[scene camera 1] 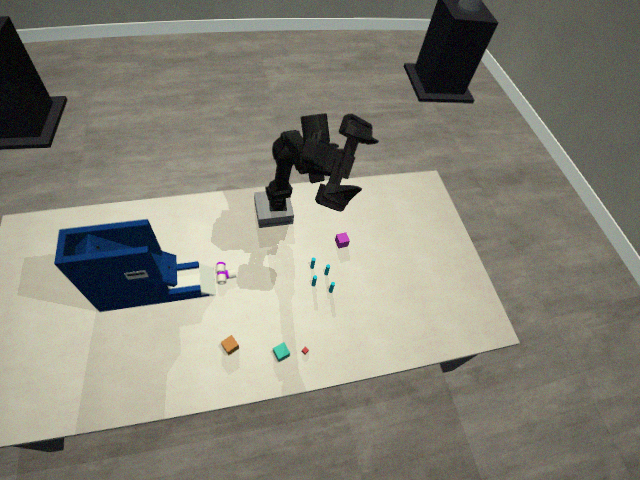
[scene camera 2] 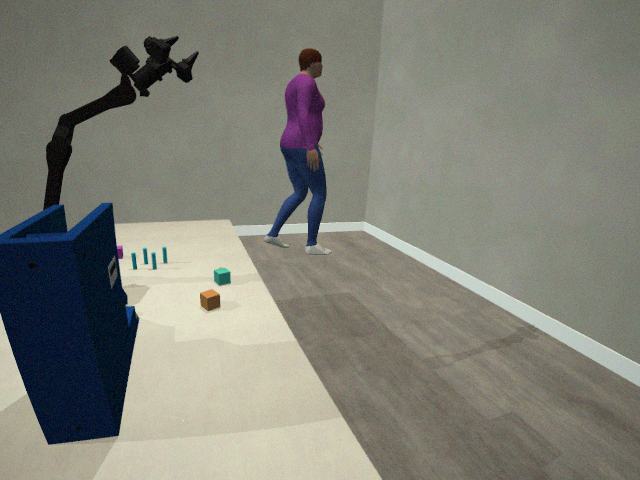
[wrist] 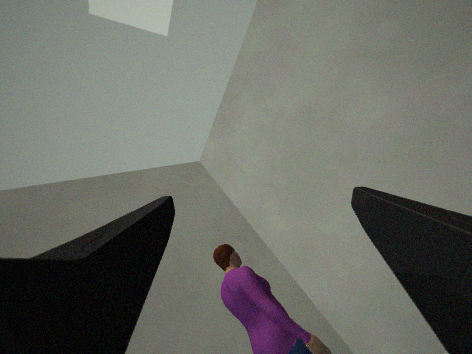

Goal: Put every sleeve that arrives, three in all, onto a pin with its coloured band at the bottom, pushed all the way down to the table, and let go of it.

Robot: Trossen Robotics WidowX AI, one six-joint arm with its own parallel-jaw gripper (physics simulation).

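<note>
Several small white sleeves with magenta bands (scene camera 1: 221,272) lie close together on the table at the mouth of the blue chute, one pointing right; their exact band ends are too small to tell. They do not show in scene camera 2. Four bare teal pins (scene camera 1: 327,269) (scene camera 2: 153,260) stand upright in a group right of the sleeves. My gripper (scene camera 1: 369,164) (scene camera 2: 187,44) (wrist: 261,200) is wide open and empty, high above the table, its fingers pointing away from the pins and sleeves. The wrist view between the fingers shows walls and a person.
A tall blue chute (scene camera 1: 121,279) (scene camera 2: 56,330) stands at the left of the table (scene camera 1: 413,310). A magenta cube (scene camera 1: 342,240) lies behind the pins. An orange cube (scene camera 1: 230,344) (scene camera 2: 209,300), a teal cube (scene camera 1: 281,351) (scene camera 2: 222,276) and a small red cube (scene camera 1: 305,350) lie near the front. A person (scene camera 2: 303,113) (wrist: 255,305) stands beyond the table.
</note>
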